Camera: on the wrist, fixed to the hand. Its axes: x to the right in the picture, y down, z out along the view.
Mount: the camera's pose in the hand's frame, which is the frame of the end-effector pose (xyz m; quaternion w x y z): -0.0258 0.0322 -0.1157 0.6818 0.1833 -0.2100 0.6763
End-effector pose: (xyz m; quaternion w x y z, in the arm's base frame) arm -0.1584 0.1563 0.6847 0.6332 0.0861 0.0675 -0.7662
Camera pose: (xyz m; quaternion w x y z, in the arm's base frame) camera -0.1167 0.1995 0.5776 0.9483 0.0595 -0.2856 -0.1246
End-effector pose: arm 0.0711 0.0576 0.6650 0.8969 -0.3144 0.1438 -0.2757
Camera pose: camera 0.0134 0.0376 0.5584 0.8858 -0.0106 0.0718 0.4583
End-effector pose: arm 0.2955 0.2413 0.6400 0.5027 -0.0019 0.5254 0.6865
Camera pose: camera 0.2252 0.1417 0.6250 0.0109 -0.5904 -0.3798 -0.7121
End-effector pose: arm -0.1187 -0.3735 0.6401 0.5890 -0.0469 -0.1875 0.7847
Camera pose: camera -0.1060 -0.3777 0.5180 0.1599 -0.1140 0.0760 -0.9776
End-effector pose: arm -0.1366 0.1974 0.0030 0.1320 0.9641 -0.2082 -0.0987
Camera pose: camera -0.1434 0.2048 0.1254 0.0637 -0.5200 0.8398 0.1423
